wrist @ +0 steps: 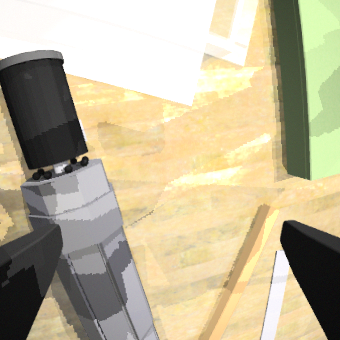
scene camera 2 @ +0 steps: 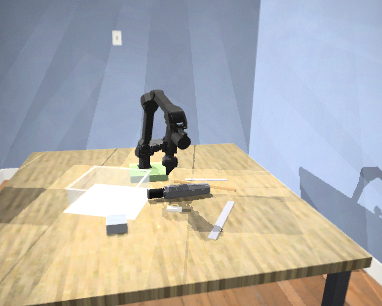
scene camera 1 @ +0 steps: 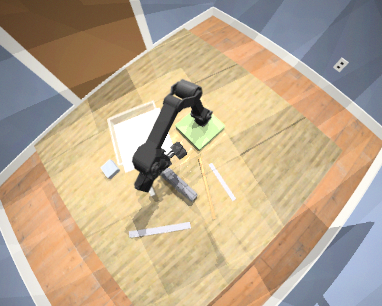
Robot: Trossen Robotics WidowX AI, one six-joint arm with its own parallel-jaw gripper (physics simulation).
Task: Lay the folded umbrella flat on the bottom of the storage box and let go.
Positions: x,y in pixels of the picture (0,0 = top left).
storage box: wrist; scene camera 2; scene camera 1 130,129
same spot on storage box: (wrist: 172,46) = (scene camera 2: 148,177)
